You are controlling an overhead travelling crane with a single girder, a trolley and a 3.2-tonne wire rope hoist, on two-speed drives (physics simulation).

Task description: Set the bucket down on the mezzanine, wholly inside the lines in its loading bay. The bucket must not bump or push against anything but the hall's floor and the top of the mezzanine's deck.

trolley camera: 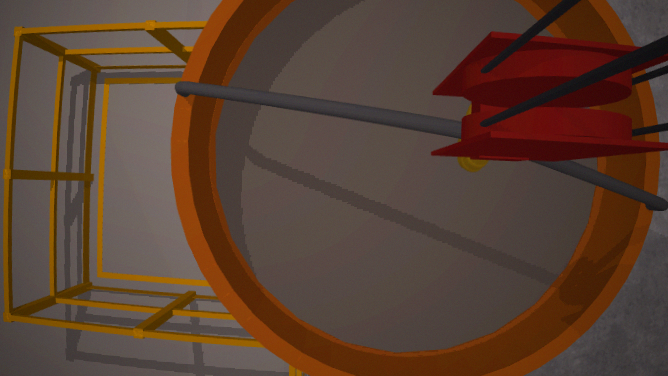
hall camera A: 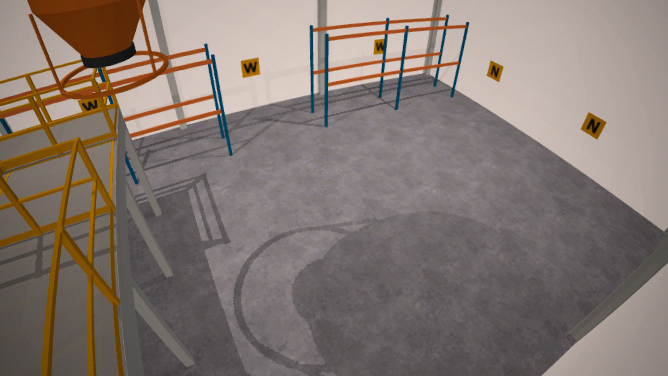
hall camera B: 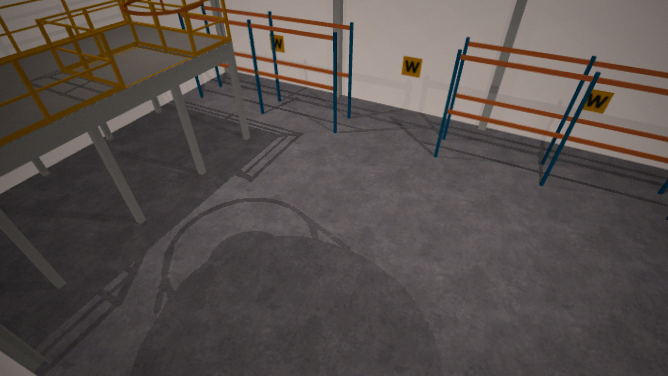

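Note:
The orange bucket [hall camera A: 90, 27] [trolley camera: 180, 150] hangs upright from my hook [trolley camera: 472, 164], which is shut on its grey bail under the red block. In hall camera B the bucket's foot ring [hall camera B: 161, 12] shows at the top edge, in front of the mezzanine's far railing. The mezzanine [hall camera A: 25, 330] [hall camera B: 150, 84] is a grey deck on posts. In the trolley camera the bay's yellow lines [trolley camera: 102, 175] show left of the bucket, which hides the bay's right part; the bucket's right side overlaps the hall floor. The gap between ring and deck is hard to judge.
Yellow railings [hall camera A: 60, 227] [hall camera B: 117, 67] [trolley camera: 54, 175] stand round the bay on its left and on both sides, close to the bucket in the trolley camera. Blue and orange racks [hall camera A: 326, 80] [hall camera B: 335, 85] stand along the wall. The bucket's shadow lies on the floor.

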